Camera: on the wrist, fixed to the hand. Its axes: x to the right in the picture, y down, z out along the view.
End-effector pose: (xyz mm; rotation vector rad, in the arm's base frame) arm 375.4 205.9 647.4 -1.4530 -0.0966 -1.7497
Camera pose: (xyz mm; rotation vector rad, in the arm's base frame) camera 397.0 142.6 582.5 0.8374 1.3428 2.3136
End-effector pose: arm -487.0 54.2 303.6 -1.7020 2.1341 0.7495
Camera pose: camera -558.7 61.1 362.7 -2.5246 0.2991 -0.0696
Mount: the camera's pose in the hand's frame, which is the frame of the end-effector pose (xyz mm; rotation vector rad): -19.9 82.5 -38.5 0.1727 0.1378 -1.6147
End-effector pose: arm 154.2 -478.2 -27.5 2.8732 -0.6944 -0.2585
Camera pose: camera 108.9 -536.3 29.6 -2.5438 -1.6141 0.1359
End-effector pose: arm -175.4 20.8 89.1 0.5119 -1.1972 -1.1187
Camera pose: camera -105.9 63.7 134.0 1.8126 -0.5801 -2.2215
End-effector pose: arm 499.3 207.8 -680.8 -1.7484 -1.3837 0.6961
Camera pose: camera 569.4 171.2 -730.1 -0.1563 -1.9501 -0.2244
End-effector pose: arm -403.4 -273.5 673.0 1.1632 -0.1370 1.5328
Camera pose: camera -494.7 -290.8 679.8 0.8193 0.8551 0.1532
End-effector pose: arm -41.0 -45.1 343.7 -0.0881 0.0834 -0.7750
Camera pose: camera -2.0 25.7 297.2 0.0920 0.0635 -2.3972
